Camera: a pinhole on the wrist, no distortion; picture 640 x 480 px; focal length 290.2 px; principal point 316.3 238.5 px. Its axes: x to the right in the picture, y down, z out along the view. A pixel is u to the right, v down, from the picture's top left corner.
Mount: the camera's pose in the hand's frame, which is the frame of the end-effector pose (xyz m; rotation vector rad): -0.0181 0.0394 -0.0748 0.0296 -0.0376 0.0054
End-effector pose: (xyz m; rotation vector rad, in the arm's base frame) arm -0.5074 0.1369 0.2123 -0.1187 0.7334 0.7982
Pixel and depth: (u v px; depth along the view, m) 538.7 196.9 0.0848
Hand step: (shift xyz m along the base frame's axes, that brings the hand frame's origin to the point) 0.0099 0.0487 -0.0147
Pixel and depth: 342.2 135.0 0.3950
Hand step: 0.2547 0.0368 0.2168
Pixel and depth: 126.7 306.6 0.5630
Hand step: -0.0319 0.0320 0.6446
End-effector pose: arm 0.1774 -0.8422 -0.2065 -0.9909 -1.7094 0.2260
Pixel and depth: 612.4 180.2 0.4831
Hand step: -0.4270 0.4132 0.1996
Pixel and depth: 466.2 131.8 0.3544
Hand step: -0.3029 0.1337 0.0577
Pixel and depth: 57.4 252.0 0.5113
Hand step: -0.3120 -0.1858 -0.5380
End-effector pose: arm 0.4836 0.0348 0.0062 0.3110 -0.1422 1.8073
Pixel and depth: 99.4 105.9 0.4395
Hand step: 0.2994 -0.3809 0.2160
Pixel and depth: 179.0 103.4 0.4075
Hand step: 0.2522 -0.2500 0.2304
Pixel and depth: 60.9 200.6 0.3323
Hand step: 0.1218 -0.3597 0.1412
